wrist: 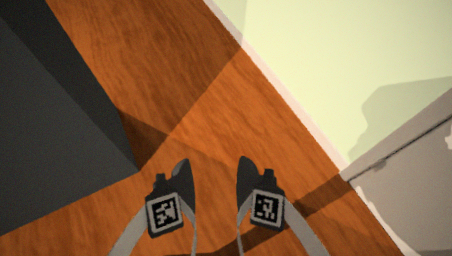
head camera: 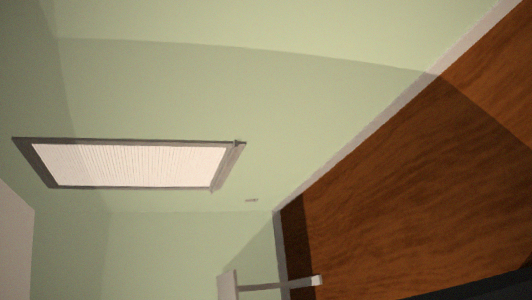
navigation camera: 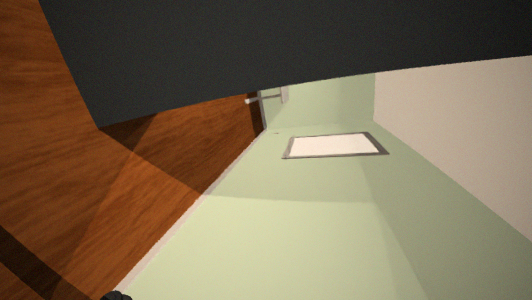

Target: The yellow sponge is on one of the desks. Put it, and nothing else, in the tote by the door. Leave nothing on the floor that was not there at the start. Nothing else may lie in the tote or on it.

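Frame: origin at the robot's base, x ahead, y left, z up, level; metres.
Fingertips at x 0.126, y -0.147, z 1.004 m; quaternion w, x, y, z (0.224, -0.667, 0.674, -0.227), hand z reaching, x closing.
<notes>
A point is followed by its place in that frame.
My gripper (wrist: pixel 215 175) @[x 0.126, y -0.147, z 1.004 m] is open in the wrist view, with its two fingertips apart and no object between them. It hangs over the wood floor, to the right of the near corner of a large dark grey piece of furniture (wrist: pixel 65 165). The yellow sponge does not show in the head, navigation or wrist view. The tote does not show in them either.
The dark grey furniture (navigation camera: pixel 300 40) @[x 0.439, y 0.358, z 1.225 m] fills the top of the navigation view. A green wall (head camera: pixel 325 100) @[x 1.711, y -0.247, z 0.473 m] (navigation camera: pixel 280 230) @[x 1.110, y -0.521, z 0.965 m] with a grey-framed pale panel (head camera: pixel 130 165) @[x 2.521, y 0.129, z 1.439 m] (navigation camera: pixel 332 145) @[x 2.509, y 0.123, z 1.471 m] runs beside the floor. A light grey unit (wrist: pixel 415 185) stands at the wall on the wrist view's right.
</notes>
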